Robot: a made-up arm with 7 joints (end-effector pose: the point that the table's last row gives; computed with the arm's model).
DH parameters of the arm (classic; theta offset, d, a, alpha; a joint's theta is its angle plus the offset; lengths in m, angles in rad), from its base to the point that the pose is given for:
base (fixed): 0 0 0 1.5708
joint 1: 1.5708 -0.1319 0 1.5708
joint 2: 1.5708 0 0 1.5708
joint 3: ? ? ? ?
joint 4: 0 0 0 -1.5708
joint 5: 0 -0.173 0 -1.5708
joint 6: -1.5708 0 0 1.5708
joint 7: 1.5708 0 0 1.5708
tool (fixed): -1.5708 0 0 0
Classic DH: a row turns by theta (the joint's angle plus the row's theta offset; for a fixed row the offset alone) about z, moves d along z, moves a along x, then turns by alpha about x.
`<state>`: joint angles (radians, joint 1 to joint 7).
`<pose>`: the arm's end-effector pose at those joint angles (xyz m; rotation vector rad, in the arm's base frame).
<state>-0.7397 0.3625 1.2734 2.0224 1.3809 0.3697 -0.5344</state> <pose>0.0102 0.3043 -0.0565 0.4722 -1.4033 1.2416</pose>
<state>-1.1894 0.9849 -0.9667 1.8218 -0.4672 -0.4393 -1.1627</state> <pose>-0.1360 0.1608 -0.1571 -0.1209 -1.0966 -0.6262</pose>
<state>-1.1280 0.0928 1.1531 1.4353 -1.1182 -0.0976 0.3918</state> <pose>-0.1303 0.3057 -0.1388 0.7507 0.3870 -0.7007</pose>
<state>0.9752 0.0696 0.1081 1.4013 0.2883 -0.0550 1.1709</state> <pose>0.2579 0.1641 0.0300 -0.7043 -2.2900 -1.1865</pose>
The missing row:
joint 3: 1.5708 -0.1692 0 1.5708
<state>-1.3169 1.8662 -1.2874 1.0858 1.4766 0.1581 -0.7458</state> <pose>-0.0549 0.4137 -0.0585 1.2997 0.9357 -0.9504</pose>
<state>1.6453 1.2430 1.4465 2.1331 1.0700 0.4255 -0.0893</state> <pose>-0.1138 0.2515 0.0097 -0.4686 1.9016 -0.3801</pose>
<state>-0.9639 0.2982 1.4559 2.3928 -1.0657 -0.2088 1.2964</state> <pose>0.0026 0.2562 -0.0146 0.9690 0.3224 -1.1138</pose>
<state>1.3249 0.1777 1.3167 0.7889 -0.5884 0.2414 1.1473</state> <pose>0.2650 0.3003 -0.0347 -0.6410 -1.9359 0.1533</pose>
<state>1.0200 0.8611 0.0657 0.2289 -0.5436 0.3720 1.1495</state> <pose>0.2063 0.3897 -0.0808 -0.0518 -0.5567 -0.1687</pose>
